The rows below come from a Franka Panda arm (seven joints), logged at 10 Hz.
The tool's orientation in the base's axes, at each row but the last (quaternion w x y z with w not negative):
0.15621, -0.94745, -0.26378, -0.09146
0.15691, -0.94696, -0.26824, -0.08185
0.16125, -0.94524, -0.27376, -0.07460
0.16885, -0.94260, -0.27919, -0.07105
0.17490, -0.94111, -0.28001, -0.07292
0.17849, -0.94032, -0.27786, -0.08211
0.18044, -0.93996, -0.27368, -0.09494
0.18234, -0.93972, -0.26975, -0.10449
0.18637, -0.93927, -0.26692, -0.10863
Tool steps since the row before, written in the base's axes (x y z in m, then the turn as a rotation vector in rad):
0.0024, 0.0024, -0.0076, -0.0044, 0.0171, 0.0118
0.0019, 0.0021, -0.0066, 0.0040, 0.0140, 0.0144
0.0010, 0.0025, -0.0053, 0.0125, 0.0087, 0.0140
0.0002, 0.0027, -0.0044, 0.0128, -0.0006, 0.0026
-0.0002, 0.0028, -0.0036, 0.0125, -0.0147, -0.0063
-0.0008, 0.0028, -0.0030, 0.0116, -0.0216, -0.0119
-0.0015, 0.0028, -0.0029, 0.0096, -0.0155, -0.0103
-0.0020, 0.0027, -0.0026, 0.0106, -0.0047, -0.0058
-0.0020, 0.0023, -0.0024, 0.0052, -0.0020, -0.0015
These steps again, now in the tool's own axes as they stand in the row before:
0.0012, 0.0012, 0.0081, 0.0074, -0.0191, -0.0055
0.0010, 0.0010, 0.0070, 0.0136, -0.0128, -0.0084
0.0009, -0.0001, 0.0059, 0.0180, -0.0039, -0.0094
0.0005, -0.0008, 0.0051, 0.0110, 0.0068, -0.0021
0.0004, -0.0013, 0.0044, 0.0016, 0.0202, 0.0009
0.0000, -0.0018, 0.0038, -0.0040, 0.0267, 0.0034
-0.0007, -0.0022, 0.0036, -0.0023, 0.0204, 0.0041
-0.0012, -0.0025, 0.0033, 0.0049, 0.0111, 0.0045
-0.0013, -0.0022, 0.0029, 0.0030, 0.0048, 0.0011

